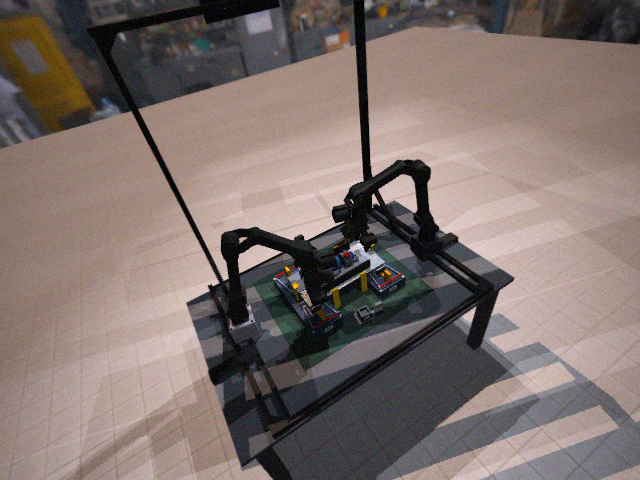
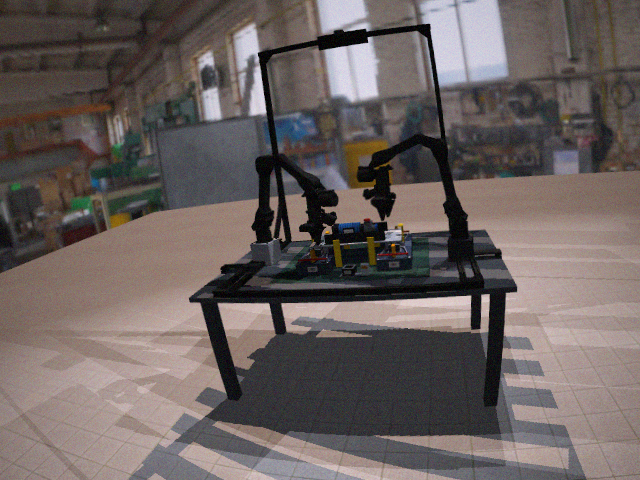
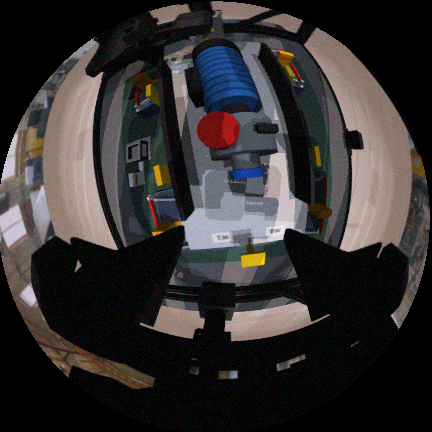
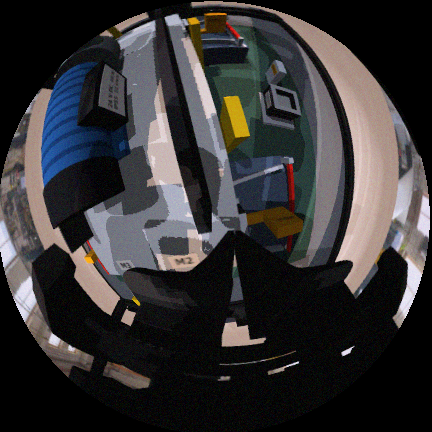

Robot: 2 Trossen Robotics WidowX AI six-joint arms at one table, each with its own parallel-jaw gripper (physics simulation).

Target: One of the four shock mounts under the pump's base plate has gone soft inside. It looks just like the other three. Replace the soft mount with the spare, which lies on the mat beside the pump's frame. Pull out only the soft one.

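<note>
The pump has a ribbed blue motor (image 2: 348, 228) (image 3: 227, 77) (image 4: 70, 120) and stands on a pale base plate (image 3: 210, 220) (image 4: 125, 245). Orange tabs show at the plate's corners, one (image 4: 283, 221) beside the M2 label; the mounts' bodies are mostly hidden. A hollow grey square piece (image 1: 364, 312) (image 3: 138, 150) (image 4: 282, 102) and a small pale block (image 3: 136, 174) (image 4: 276, 71) lie on the mat; I cannot tell which is the spare. My right gripper (image 2: 316, 240) (image 4: 233, 235) is shut and empty, its tips over the plate's corner near M2; contact is unclear. My left gripper (image 2: 383, 217) (image 3: 236, 232) is open and empty above the plate's other end.
Two yellow posts (image 1: 363, 281) (image 1: 336, 298) stand along the plate's near side. Dark trays with red edge strips (image 1: 390, 281) (image 4: 291, 185) sit at the corners. Dark rails (image 3: 175, 145) (image 4: 185, 150) run along the plate. A red knob (image 3: 218, 130) tops the pump.
</note>
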